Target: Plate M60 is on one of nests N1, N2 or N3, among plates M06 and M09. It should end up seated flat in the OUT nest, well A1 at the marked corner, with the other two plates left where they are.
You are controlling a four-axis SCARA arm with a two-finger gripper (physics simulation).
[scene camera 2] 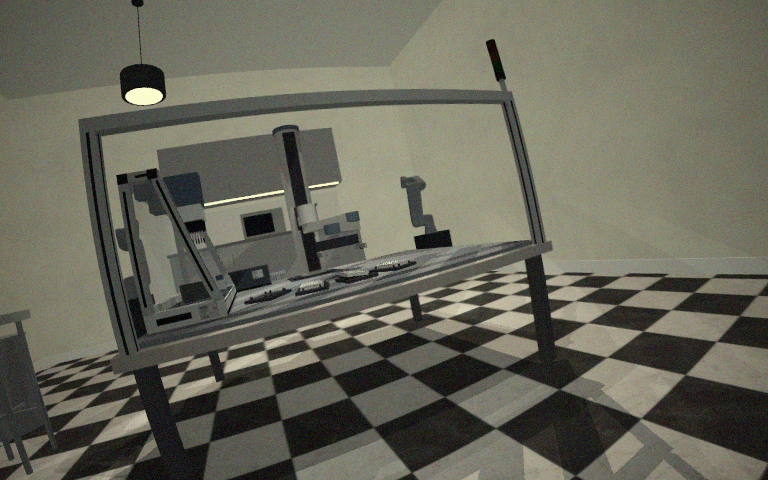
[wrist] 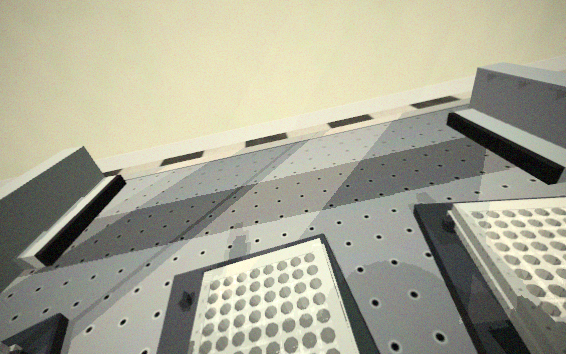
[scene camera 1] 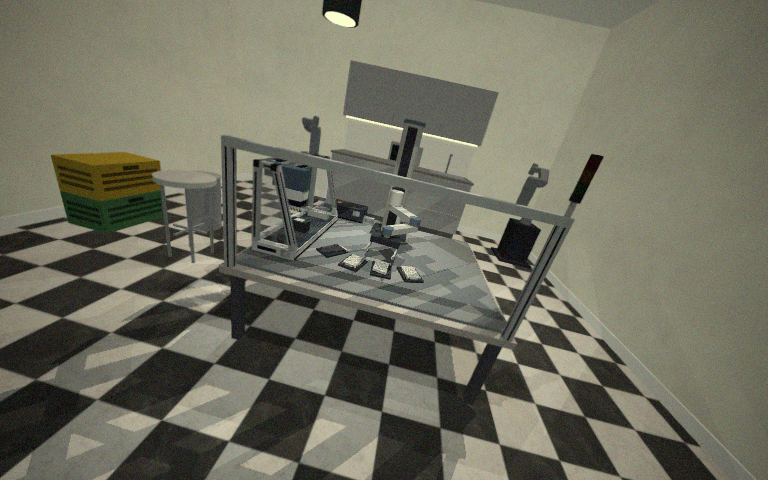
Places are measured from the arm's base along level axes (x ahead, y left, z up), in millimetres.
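Pixels of known places: gripper, fingertip midpoint: [scene camera 2: 344,249] [wrist: 274,132] [scene camera 1: 378,254].
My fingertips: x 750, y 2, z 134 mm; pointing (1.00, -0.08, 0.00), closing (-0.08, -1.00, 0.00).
Observation:
Ahead of a thing's pixels: the offset from my fingertips to its top centre. "pt": to the spot under its first point.
Three pale multi-well plates, left [scene camera 1: 354,260] [scene camera 2: 313,283], middle [scene camera 1: 381,267] [scene camera 2: 355,273] and right [scene camera 1: 410,273] [scene camera 2: 394,263], sit on dark nests in a row. No plate label is readable, so I cannot tell which is M60. A dark nest without a plate {dx -127, dy -305, dz -99 mm} [scene camera 1: 331,250] [scene camera 2: 267,295] lies at the row's left end. My gripper [scene camera 1: 380,255] [wrist: 274,132] is open and empty, above the table around the middle plate. In the wrist view one plate {pt dx -18, dy +23, dz -90 mm} [wrist: 270,305] lies below between the fingers, another {pt dx -16, dy -126, dz -95 mm} [wrist: 530,250] lies at the right, and a dark nest corner {pt dx +10, dy +182, dz -109 mm} [wrist: 45,332] shows lower left. Well A1 cannot be made out.
A slanted aluminium frame {pt dx +92, dy -514, dz +148 mm} [scene camera 1: 287,212] [scene camera 2: 184,229] stands on the table's left part, with a dark box {pt dx -785, dy -363, dz -29 mm} [scene camera 1: 351,210] [scene camera 2: 252,277] behind. An outer frame's posts [scene camera 1: 228,203] [scene camera 1: 535,280] rise at the table's front corners. The arm's column [scene camera 1: 408,150] [scene camera 2: 295,192] stands at the back.

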